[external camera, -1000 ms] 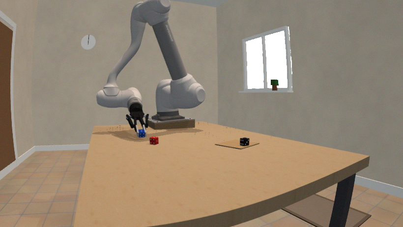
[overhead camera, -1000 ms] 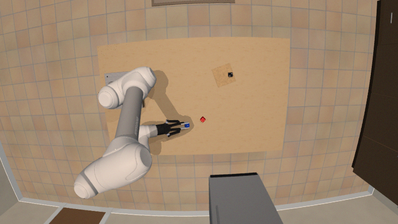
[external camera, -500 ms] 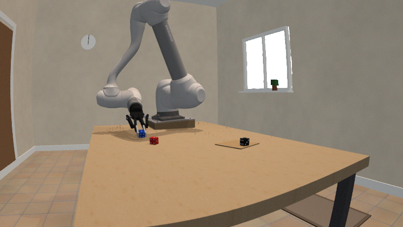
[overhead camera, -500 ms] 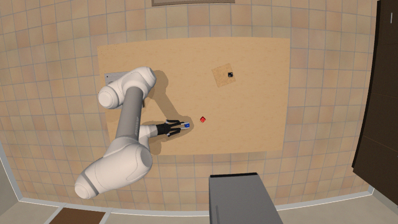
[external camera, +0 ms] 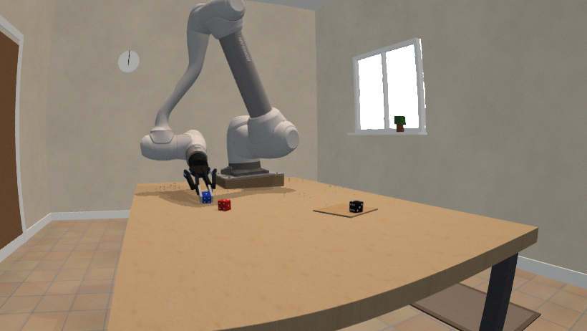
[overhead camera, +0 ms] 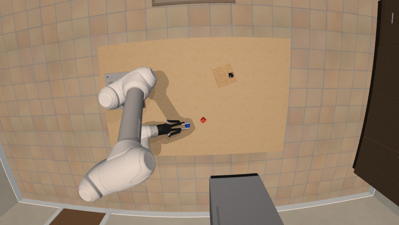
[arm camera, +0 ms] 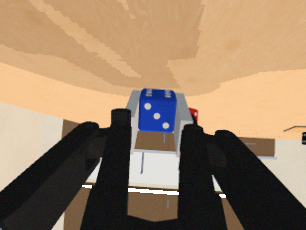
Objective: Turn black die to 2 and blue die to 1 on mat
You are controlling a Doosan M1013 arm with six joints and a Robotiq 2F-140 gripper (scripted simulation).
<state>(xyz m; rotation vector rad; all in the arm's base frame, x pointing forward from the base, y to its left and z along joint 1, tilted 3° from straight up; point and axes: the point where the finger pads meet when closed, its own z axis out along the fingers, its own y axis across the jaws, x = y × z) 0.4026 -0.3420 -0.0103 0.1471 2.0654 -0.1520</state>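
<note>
My hand is 2 cm short of the blue die and 1 cm above it. Also, from my hand: red die 14 cm ahead, 2 cm below, 1 cm to the left; black die 40 cm ahead, 31 cm to the left, 1 cm below; cork mat 35 cm ahead, 31 cm to the left, 3 cm below.
</note>
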